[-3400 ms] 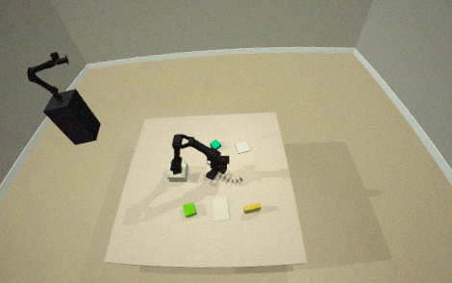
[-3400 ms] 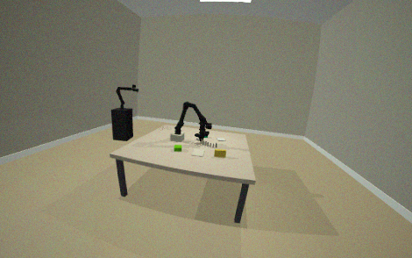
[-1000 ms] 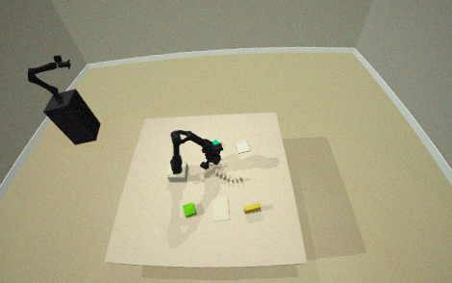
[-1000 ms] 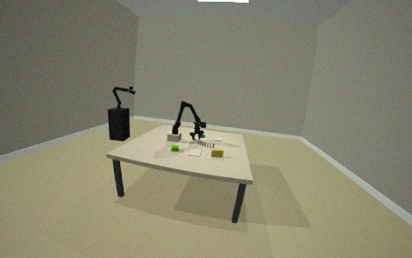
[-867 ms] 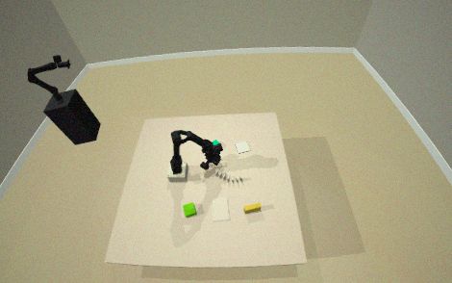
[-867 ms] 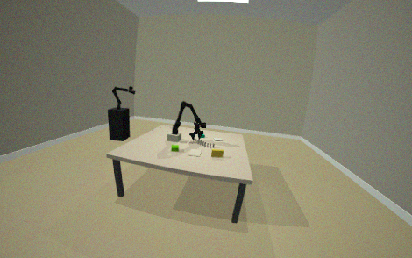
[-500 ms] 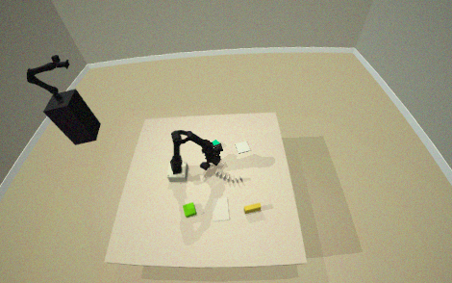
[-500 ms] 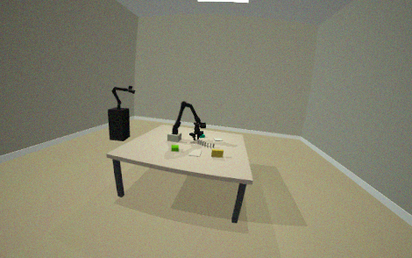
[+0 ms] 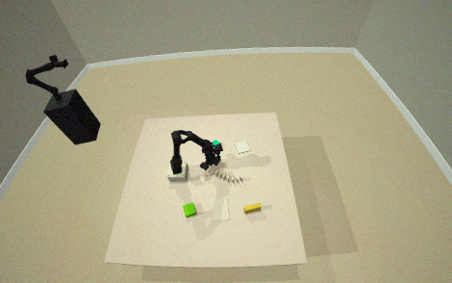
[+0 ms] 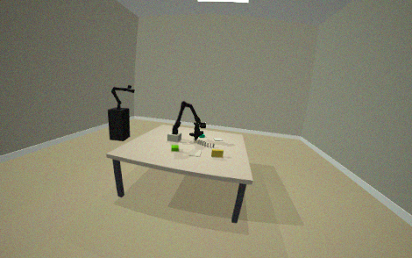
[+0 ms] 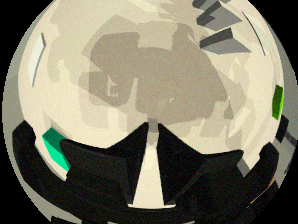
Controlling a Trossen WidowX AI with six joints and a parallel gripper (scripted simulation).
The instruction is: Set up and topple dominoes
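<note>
Now: the white tile 28 cm ahead of my gripper tip and 11 cm to the left of it. Round my gripper tip: white pad (37 cm to the right); then yellow block (21 cm ahead, 42 cm to the right, 3 cm above); then teal block (6 cm ahead, 18 cm to the left, 1 cm above).
</note>
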